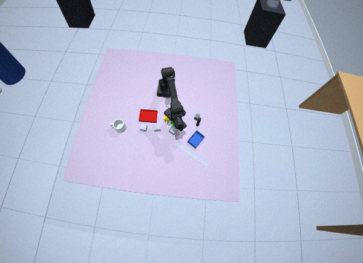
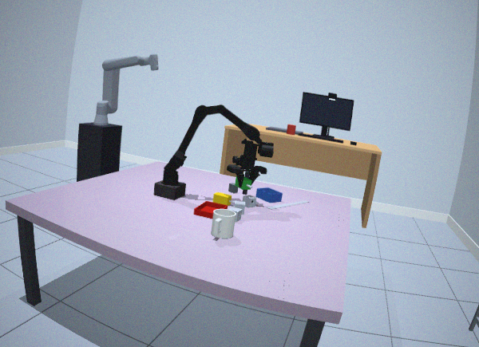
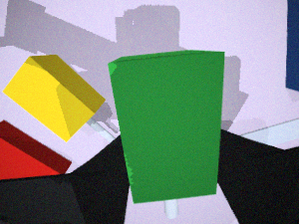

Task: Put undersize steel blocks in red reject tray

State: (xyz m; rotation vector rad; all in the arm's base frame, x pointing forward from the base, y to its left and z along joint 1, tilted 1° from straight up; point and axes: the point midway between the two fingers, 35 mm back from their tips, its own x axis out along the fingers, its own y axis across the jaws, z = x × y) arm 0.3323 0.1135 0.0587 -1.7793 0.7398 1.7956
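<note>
My gripper tip is now 10 mm short of the green GO gauge, 10 mm to the left of it and 20 mm below it. The rest, counted from my gripper tip: blue bin 90 mm ahead, 180 mm to the left, 70 mm below; yellow gauge 50 mm behind, 60 mm to the right, 60 mm below; dark pin 40 mm behind, 180 mm to the left, 20 mm below.
</note>
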